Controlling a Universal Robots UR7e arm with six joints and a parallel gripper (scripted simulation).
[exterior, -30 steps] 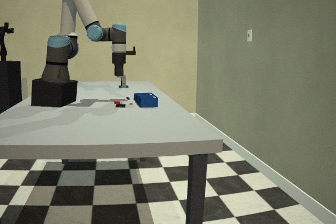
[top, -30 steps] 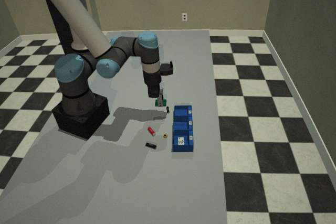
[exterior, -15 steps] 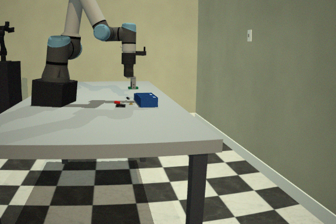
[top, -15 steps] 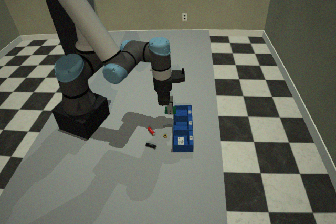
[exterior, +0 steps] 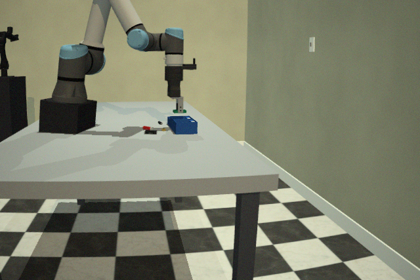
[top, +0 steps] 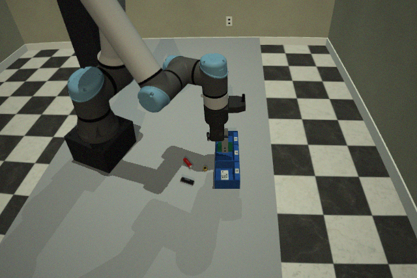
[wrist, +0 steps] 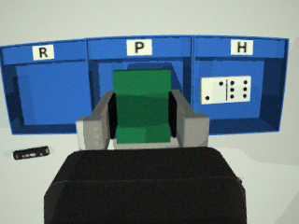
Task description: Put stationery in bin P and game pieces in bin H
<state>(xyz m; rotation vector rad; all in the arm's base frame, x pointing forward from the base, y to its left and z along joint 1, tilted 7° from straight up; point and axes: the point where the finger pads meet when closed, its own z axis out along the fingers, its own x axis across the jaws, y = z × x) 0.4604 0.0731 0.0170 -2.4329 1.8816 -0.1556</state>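
Now: hand 1 cm short of the blue bin row and 6 cm above it. The rest, counted from my hand: yellow ring: 6 cm behind, 6 cm to the right, 8 cm below; green block: 1 cm below; white domino: 2 cm ahead, 8 cm to the right, 7 cm below.
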